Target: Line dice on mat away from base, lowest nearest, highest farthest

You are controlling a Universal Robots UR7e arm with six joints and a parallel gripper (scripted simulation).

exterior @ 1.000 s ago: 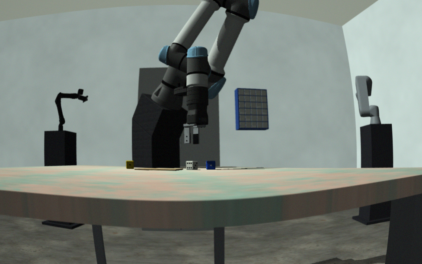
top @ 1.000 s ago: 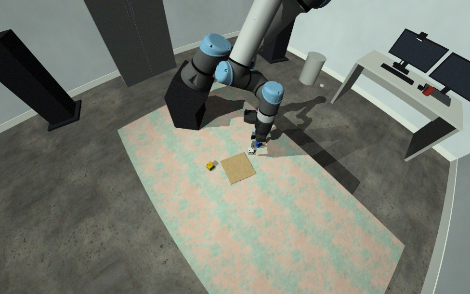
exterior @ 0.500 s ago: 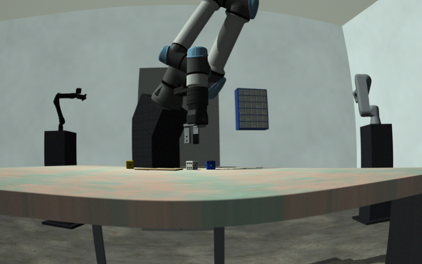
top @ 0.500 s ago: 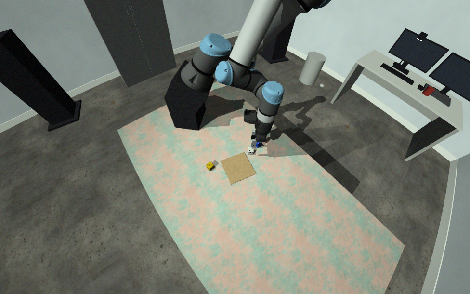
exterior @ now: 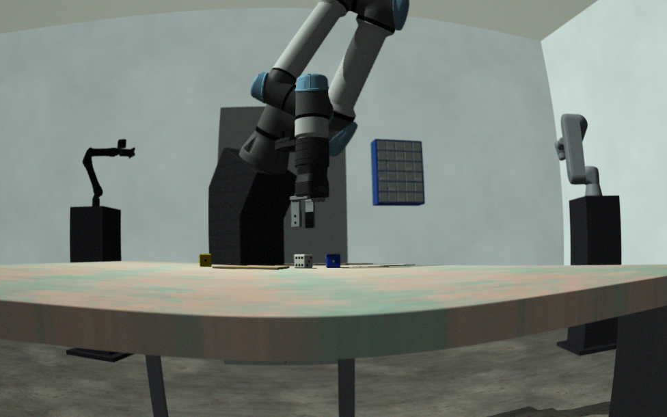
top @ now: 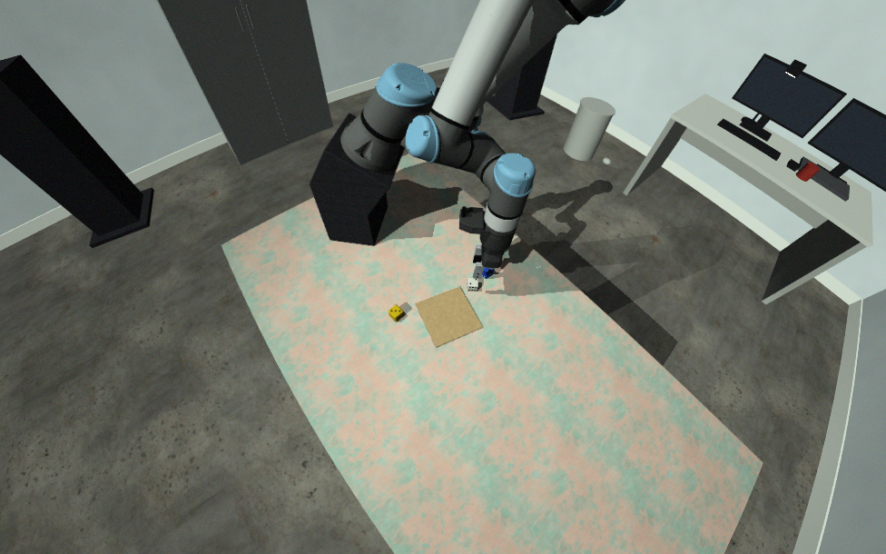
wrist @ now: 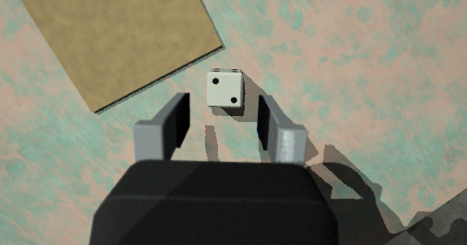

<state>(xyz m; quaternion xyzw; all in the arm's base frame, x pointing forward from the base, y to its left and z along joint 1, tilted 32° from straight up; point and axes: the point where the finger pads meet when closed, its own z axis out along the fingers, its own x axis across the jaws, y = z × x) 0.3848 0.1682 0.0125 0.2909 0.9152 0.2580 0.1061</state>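
Now: hand 9 cm above the white die. From my hand the other things lie so: yellow die: 24 cm to the right, 9 cm below, 1 cm behind; blue die: 9 cm below, 6 cm to the left, 2 cm behind; tan mat: 11 cm to the right, 10 cm below, 5 cm ahead.
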